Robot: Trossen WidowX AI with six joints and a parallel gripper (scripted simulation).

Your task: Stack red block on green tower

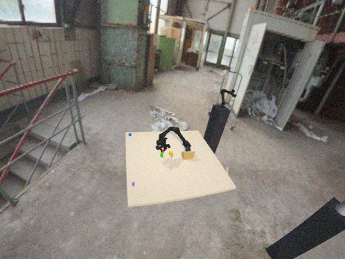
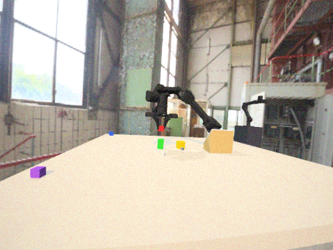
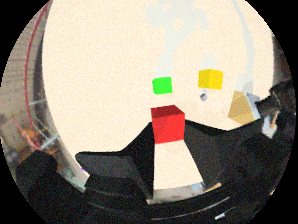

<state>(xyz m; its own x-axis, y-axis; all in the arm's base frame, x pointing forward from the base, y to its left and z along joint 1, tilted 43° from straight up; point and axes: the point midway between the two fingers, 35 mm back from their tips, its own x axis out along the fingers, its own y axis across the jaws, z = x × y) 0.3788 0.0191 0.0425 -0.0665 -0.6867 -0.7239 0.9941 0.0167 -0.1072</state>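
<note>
Now: gripper tip 150 mm past the yellow block, 60 mm to the left of it and 100 mm above it. From my gripper tip the other things lie so: red block (10 mm above); purple block (430 mm ahead, 360 mm to the left, 110 mm below); blue block (360 mm ahead, 600 mm to the right, 110 mm below).
</note>
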